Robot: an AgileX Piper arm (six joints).
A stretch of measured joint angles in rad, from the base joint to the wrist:
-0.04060 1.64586 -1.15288 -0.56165 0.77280 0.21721
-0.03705 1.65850 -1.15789 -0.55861 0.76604 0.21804
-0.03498 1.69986 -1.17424 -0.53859 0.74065 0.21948
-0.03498 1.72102 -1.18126 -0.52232 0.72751 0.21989
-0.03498 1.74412 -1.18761 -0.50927 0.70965 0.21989
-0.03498 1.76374 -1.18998 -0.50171 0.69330 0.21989
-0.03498 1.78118 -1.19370 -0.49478 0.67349 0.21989
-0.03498 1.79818 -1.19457 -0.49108 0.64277 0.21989
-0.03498 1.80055 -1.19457 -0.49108 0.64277 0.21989
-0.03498 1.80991 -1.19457 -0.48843 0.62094 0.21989
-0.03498 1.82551 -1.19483 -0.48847 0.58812 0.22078
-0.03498 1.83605 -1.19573 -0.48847 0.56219 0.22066
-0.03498 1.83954 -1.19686 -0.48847 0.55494 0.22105
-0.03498 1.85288 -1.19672 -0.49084 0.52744 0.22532
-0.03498 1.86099 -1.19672 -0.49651 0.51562 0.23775
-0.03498 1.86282 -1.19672 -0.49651 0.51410 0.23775
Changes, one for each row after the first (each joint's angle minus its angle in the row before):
0.00355 0.01264 -0.00501 0.00304 -0.00676 0.00083
0.00207 0.04136 -0.01635 0.02002 -0.02539 0.00144
0.00000 0.02116 -0.00702 0.01627 -0.01314 0.00041
0.00000 0.02310 -0.00635 0.01305 -0.01786 0.00000
0.00000 0.01962 -0.00237 0.00756 -0.01635 0.00000
0.00000 0.01744 -0.00372 0.00693 -0.01981 0.00000
0.00000 0.01700 -0.00087 0.00370 -0.03072 0.00000
0.00000 0.00237 0.00000 0.00000 0.00000 0.00000
0.00000 0.00936 0.00000 0.00265 -0.02183 0.00000
0.00000 0.01560 -0.00026 -0.00004 -0.03282 0.00089
0.00000 0.01054 -0.00090 0.00000 -0.02593 -0.00012
0.00000 0.00349 -0.00113 0.00000 -0.00725 0.00039
0.00000 0.01334 0.00014 -0.00237 -0.02750 0.00427
0.00000 0.00811 0.00000 -0.00567 -0.01182 0.01243
0.00000 0.00183 0.00000 0.00000 -0.00152 0.00000

